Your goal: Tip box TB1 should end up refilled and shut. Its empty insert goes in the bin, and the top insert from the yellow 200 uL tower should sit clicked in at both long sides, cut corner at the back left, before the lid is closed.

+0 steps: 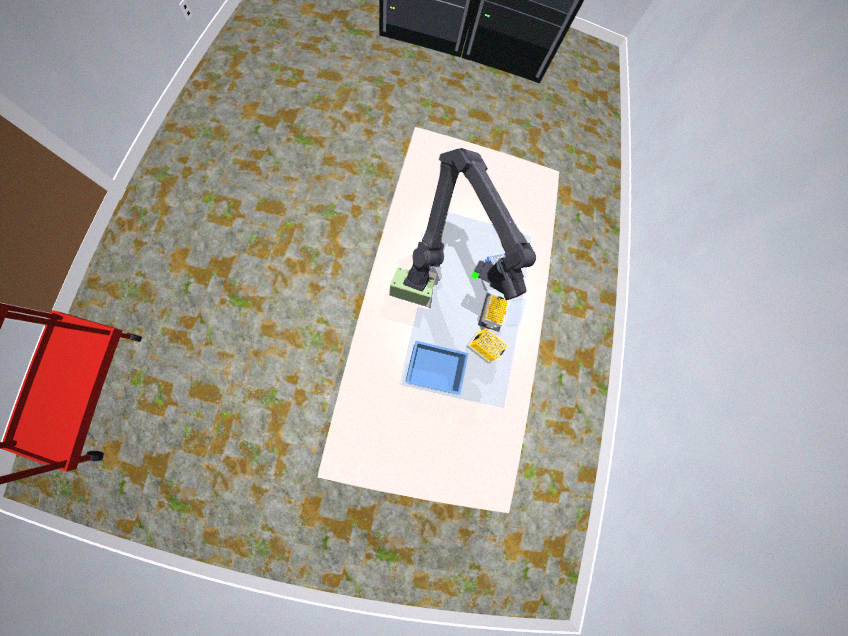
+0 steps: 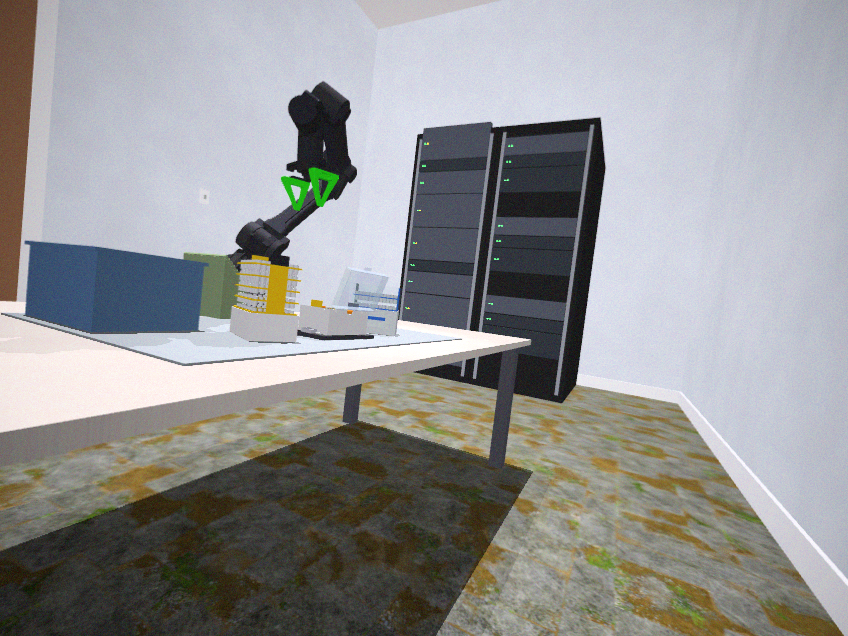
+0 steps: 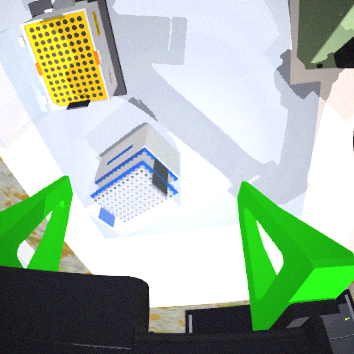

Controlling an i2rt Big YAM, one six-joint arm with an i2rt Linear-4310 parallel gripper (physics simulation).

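Tip box TB1 [image 1: 491,324] [image 2: 333,321] [image 3: 106,60] is a white box in a black holder, with orange tabs at its long sides. A yellow insert [image 1: 497,310] [image 3: 65,60] with dark, empty-looking holes sits in it. Its clear lid [image 2: 359,286] stands open. The yellow 200 uL tower [image 1: 487,345] [image 2: 276,288] is a stack of yellow inserts on a white base. The bin [image 1: 436,369] [image 2: 116,290] is a blue open container. My gripper [image 1: 476,275] [image 2: 308,206] [image 3: 154,186] is open and empty, high above the table near the blue tower. Whether the insert is clicked in cannot be told.
A blue-edged tower [image 2: 376,301] [image 3: 131,192] stands next to TB1, on the side away from the yellow tower. A green box [image 1: 409,290] [image 2: 213,286] [image 3: 317,35] stands by the arm's base. A pale mat [image 1: 445,328] lies under the boxes. Black racks [image 1: 438,23] [image 2: 534,260] stand beyond the table.
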